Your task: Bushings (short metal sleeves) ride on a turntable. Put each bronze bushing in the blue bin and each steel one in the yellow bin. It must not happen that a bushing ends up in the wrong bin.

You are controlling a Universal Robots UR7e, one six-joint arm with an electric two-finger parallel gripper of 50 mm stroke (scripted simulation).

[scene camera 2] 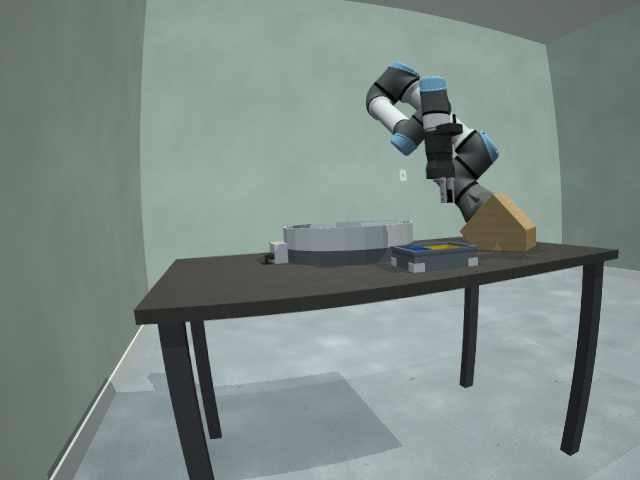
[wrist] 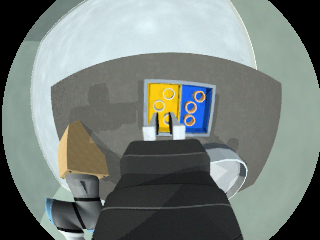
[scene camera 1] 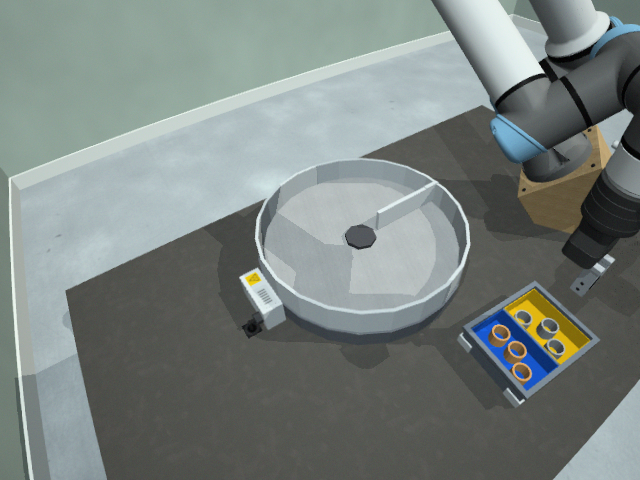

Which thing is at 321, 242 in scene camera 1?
A turntable.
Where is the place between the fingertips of my gripper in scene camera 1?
At 580, 287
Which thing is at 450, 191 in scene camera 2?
My gripper.
